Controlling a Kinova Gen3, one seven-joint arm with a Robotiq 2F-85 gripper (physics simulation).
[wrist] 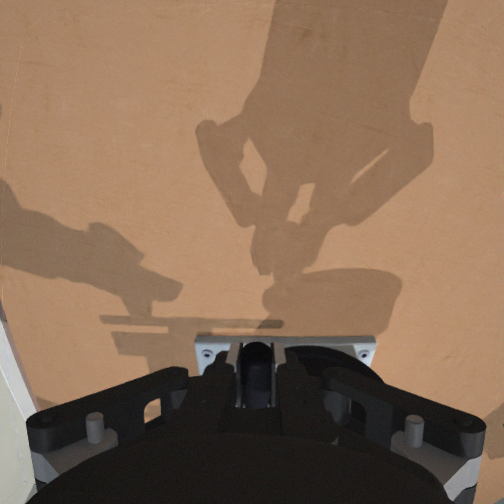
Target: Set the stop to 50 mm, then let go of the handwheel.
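Note:
In the wrist view my gripper fills the lower part of the frame, its two dark fingers closed on a short black cylindrical knob, the handwheel's crank handle. Behind and to the right of it the black round handwheel shows as a dark arc. A light grey bracket plate with screw holes sits just behind the handle. The stop and any scale are hidden from this view.
A tan wooden table top fills the background, with shadows of the arm and gripper across it. A pale vertical edge stands at the lower left.

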